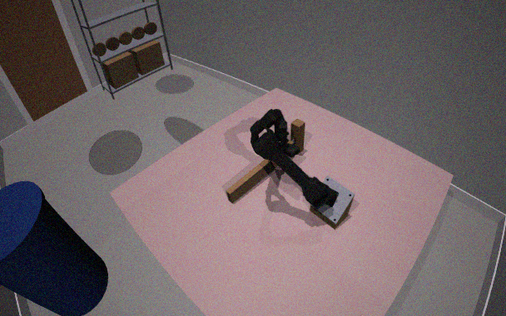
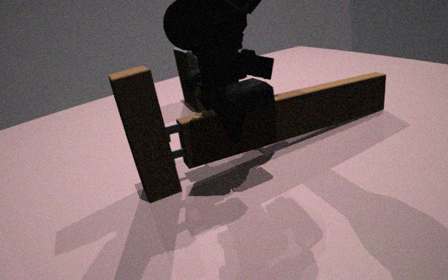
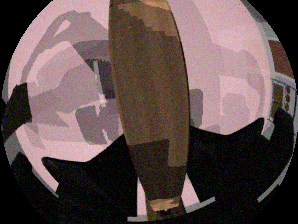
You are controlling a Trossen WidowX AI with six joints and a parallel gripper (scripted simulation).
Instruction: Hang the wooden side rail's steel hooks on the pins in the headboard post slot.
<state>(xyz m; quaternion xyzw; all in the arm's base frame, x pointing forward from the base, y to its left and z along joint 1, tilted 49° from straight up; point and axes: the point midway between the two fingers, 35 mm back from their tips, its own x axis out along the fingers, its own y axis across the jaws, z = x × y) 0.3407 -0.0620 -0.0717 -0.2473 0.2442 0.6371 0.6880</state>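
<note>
My gripper tip is now 120 mm to the left of the headboard post and 40 mm below it.
</note>
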